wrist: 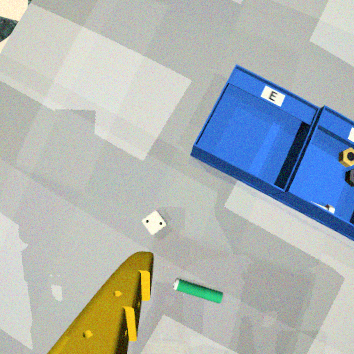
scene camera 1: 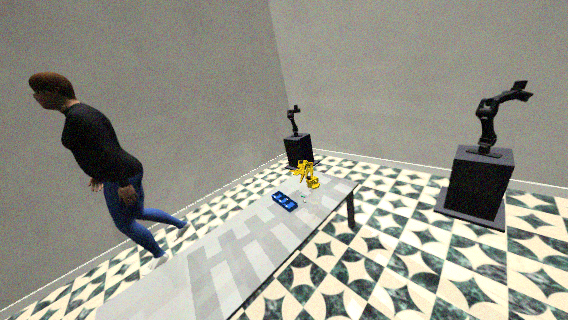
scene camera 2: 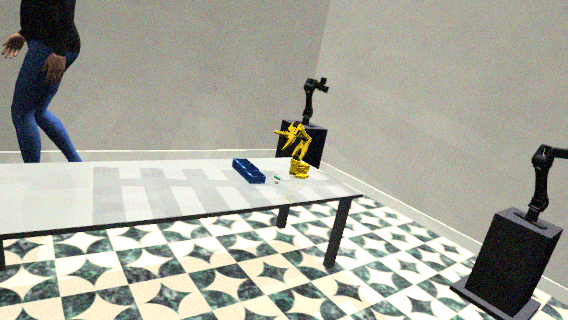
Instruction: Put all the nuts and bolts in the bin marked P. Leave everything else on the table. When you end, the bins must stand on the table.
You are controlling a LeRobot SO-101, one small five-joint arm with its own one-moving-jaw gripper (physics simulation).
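Pixels of known places: end effector, tool point: (wrist: 151,269) (scene camera 1: 300,182) (scene camera 2: 282,149); arm's base, origin of the base link: (scene camera 1: 312,187) (scene camera 2: 295,175).
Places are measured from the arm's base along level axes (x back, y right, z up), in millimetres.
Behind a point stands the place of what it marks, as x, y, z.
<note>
A row of blue bins (scene camera 1: 291,207) @[-323, -64, 33] (scene camera 2: 244,173) @[-342, 12, 26] stands on the table. In the wrist view, bin E (wrist: 240,171) @[-260, -28, 31] looks empty; the bin beside it (wrist: 309,204) @[-253, 34, 40] has its label cut off by the picture edge. It holds a brass nut (wrist: 347,157) @[-315, 70, 15], a dark nut (wrist: 351,177) @[-298, 79, 15] and a thin white or silver piece (wrist: 328,208) @[-260, 62, 20], perhaps a bolt. My gripper (scene camera 1: 298,177) @[-191, -68, 182] (scene camera 2: 281,140) @[-191, -68, 182] is raised above the table, fully open and empty. Its notched fixed jaw (wrist: 115,302) @[-186, -72, 198] shows in the wrist view; the moving jaw is out of that picture.
A white die (wrist: 154,222) @[-194, -80, 16] and a green cylinder (scene camera 2: 276,177) @[-154, -21, 6] (wrist: 198,291) @[-151, -23, 10] with a white end lie on the table (scene camera 1: 215,270) @[-941, -35, 0] (scene camera 2: 165,192) @[-795, -93, 0] near the bins. Two black arms (scene camera 1: 487,120) (scene camera 2: 308,102) stand on dark pedestals beyond the table. A person (scene camera 1: 97,137) (scene camera 2: 47,65) stands behind it.
</note>
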